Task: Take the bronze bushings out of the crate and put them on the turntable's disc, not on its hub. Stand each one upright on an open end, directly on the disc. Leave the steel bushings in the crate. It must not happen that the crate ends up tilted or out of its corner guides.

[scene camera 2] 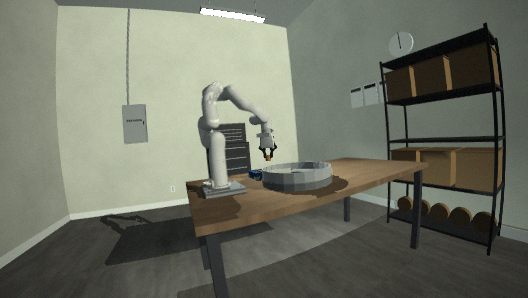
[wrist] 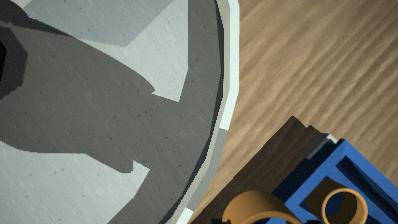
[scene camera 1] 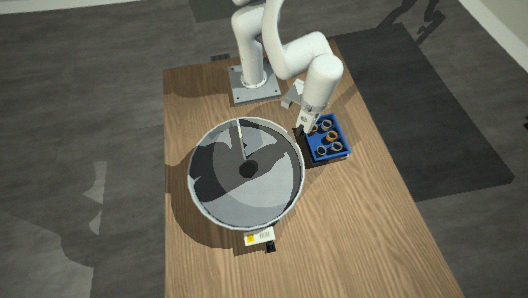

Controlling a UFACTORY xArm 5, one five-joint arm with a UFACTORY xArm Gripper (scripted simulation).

Observation:
In view: a blue crate (scene camera 1: pixel 318 139) and a grey turntable disc (scene camera 1: pixel 245 193).
The grey turntable disc shows as well in the wrist view (wrist: pixel 111 111).

